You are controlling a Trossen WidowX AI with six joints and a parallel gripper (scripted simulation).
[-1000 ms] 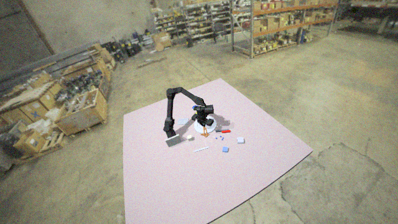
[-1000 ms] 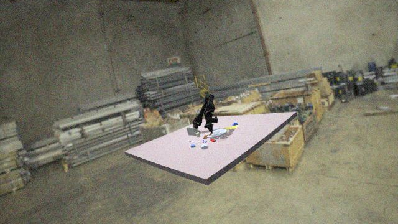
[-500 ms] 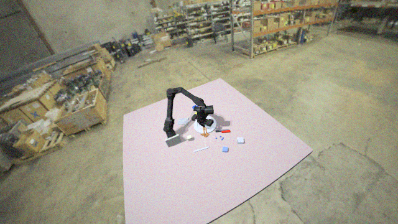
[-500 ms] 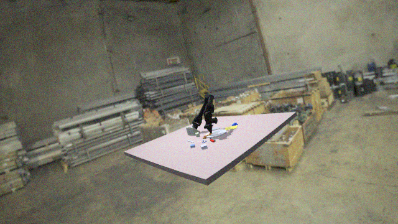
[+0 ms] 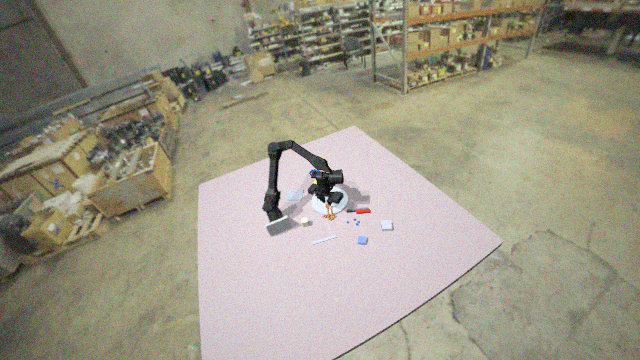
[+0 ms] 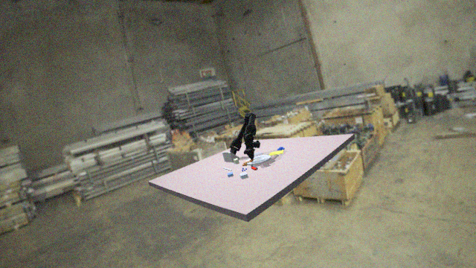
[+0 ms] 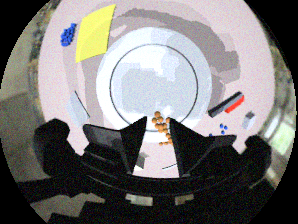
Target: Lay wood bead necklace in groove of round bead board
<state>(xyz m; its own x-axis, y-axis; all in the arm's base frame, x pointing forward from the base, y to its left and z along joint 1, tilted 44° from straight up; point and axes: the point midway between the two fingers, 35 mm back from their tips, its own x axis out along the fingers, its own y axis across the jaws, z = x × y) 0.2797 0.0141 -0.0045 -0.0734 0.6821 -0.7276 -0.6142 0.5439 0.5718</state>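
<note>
The cream cube lies 140 mm behind my gripper tip and 60 mm to the right of it. The rest, counted from my gripper tip: white stick: 90 mm behind, 190 mm to the right, 20 mm below; red-handled tool: 140 mm ahead, 110 mm to the right, 20 mm below; yellow sheet: 50 mm ahead, 210 mm to the left, 20 mm below.
</note>
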